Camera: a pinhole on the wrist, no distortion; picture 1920 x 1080 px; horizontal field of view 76.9 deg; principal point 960.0 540.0 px. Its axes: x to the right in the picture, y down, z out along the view. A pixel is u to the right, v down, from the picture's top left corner.
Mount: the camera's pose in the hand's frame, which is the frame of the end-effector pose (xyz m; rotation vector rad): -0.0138 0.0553 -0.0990 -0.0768 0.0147 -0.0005
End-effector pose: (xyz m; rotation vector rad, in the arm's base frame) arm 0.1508 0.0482 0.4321 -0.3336 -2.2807 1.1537
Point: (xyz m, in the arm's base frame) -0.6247 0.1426 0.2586
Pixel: outside the picture
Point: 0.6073 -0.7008 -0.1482
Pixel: outside the picture
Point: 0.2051 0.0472 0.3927
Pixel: 290 72
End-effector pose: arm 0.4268 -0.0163 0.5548 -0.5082 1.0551 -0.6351
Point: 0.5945 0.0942 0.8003
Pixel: 391 103
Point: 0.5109 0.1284 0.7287
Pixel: 140 220
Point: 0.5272 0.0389 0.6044
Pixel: 823 303
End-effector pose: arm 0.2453 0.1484 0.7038 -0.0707 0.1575 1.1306
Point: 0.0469 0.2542 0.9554
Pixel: 892 1043
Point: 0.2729 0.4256 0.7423
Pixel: outside the picture
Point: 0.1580 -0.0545 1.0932
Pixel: 206 298
